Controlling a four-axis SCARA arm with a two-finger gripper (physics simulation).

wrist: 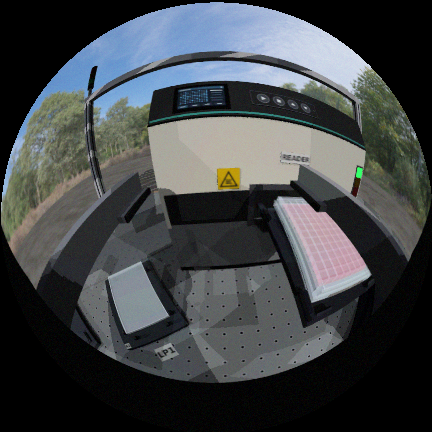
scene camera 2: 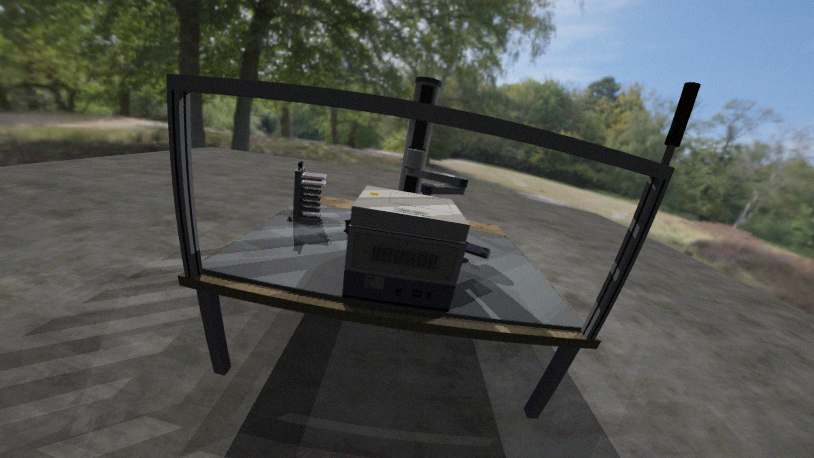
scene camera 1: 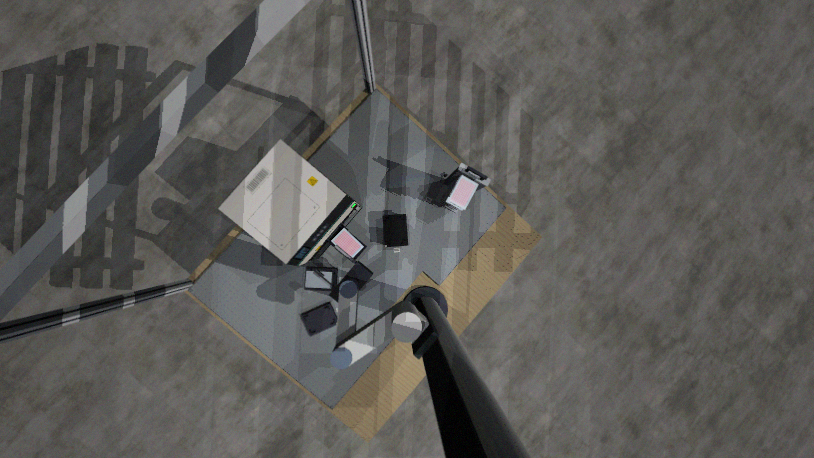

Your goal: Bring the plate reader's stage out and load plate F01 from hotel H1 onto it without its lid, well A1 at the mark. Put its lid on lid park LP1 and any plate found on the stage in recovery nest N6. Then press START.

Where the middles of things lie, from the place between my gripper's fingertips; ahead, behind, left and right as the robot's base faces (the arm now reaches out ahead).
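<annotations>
Counted from my hand: nest N6 [scene camera 1: 322, 318], 310 mm to the left of it, 170 mm behind, 190 mm below. Lid park LP1 [wrist: 175, 321], 150 mm to the left of my hand, 30 mm behind, 190 mm below. Plate reader stage [wrist: 310, 312], 100 mm to the right of my hand, 10 mm behind, 60 mm below. Screen [wrist: 214, 95], 70 mm ahead of my hand, 20 mm to the left, 80 mm above.
</annotations>
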